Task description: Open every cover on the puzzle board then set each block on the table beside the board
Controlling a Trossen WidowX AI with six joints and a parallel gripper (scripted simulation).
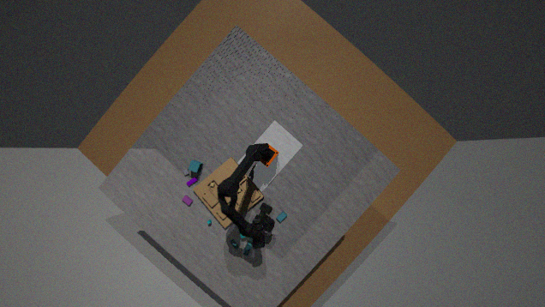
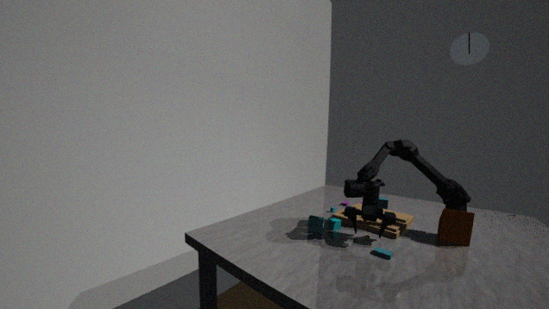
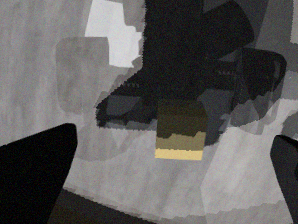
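The tan puzzle board is 1 cm ahead of my gripper tip, 21 cm to the right of it and 1 cm above it. From my gripper tip the other things lie so: flat teal block (7 cm behind, 11 cm to the left).
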